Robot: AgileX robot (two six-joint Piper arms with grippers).
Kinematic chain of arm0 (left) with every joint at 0, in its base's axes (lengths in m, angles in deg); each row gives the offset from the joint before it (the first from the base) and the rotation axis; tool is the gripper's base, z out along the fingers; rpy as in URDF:
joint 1: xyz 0 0 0.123 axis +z
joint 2: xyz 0 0 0 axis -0.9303 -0.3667 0
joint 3: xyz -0.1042 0.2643 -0.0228 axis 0.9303 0.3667 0
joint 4: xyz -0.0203 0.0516 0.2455 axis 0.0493 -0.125 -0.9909
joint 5: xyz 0 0 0 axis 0.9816 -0.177 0.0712
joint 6: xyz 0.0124 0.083 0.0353 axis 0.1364 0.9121 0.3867
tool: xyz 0 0 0 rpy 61.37 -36.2 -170.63
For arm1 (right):
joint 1: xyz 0 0 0.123 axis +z
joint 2: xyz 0 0 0 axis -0.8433 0.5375 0
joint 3: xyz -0.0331 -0.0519 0.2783 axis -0.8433 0.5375 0
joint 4: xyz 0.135 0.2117 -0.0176 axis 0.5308 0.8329 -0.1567
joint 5: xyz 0 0 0 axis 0.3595 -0.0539 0.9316
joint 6: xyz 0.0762 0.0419 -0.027 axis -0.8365 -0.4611 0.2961
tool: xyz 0 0 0 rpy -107.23 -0.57 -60.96
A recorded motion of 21 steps. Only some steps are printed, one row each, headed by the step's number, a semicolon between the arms.
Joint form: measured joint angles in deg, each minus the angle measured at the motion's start. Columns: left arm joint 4, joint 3, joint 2, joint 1, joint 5, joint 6; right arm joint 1, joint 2, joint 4, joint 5, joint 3, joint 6.
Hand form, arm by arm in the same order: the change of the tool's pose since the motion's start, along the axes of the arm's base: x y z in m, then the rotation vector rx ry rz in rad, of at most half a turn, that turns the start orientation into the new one. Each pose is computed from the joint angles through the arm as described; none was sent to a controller.
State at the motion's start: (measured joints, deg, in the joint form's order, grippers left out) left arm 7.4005 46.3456 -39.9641 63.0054 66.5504 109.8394; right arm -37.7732 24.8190 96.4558 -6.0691 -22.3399 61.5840
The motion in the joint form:
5: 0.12 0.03 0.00 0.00 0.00 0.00; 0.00 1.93 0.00 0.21 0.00 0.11
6: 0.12 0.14 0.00 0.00 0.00 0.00; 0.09 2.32 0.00 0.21 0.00 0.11
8: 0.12 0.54 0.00 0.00 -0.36 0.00; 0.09 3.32 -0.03 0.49 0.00 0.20
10: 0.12 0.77 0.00 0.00 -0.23 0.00; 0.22 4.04 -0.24 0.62 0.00 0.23
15: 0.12 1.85 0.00 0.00 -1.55 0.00; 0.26 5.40 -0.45 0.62 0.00 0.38
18: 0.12 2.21 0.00 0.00 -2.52 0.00; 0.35 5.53 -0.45 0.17 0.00 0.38
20: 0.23 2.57 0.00 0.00 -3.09 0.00; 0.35 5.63 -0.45 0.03 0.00 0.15
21: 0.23 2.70 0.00 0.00 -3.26 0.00; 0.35 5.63 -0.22 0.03 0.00 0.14
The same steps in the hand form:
5: 0.0000 0.0000 -0.0002 -0.0020 0.0007 -0.0004; 0.0061 0.0020 -0.0125 -0.0117 0.0276 -0.0003
6: 0.0002 0.0000 -0.0008 -0.0018 0.0026 -0.0004; 0.0069 0.0030 -0.0151 -0.0140 0.0340 0.0013
8: 0.0008 0.0003 -0.0027 -0.0024 0.0048 0.0035; 0.0101 0.0039 -0.0216 -0.0202 0.0452 0.0005
10: 0.0011 0.0001 -0.0042 -0.0015 0.0105 0.0021; 0.0119 0.0053 -0.0264 -0.0277 0.0535 0.0030
15: 0.0025 0.0013 -0.0088 -0.0041 0.0118 0.0165; 0.0154 0.0066 -0.0357 -0.0406 0.0734 0.0066
18: 0.0030 0.0022 -0.0097 -0.0066 0.0053 0.0271; 0.0149 0.0074 -0.0370 -0.0430 0.0825 0.0115
20: 0.0034 0.0028 -0.0111 -0.0096 0.0042 0.0330; 0.0149 0.0075 -0.0378 -0.0419 0.0881 0.0097
21: 0.0036 0.0029 -0.0117 -0.0099 0.0042 0.0349; 0.0149 0.0077 -0.0377 -0.0381 0.0895 0.0086

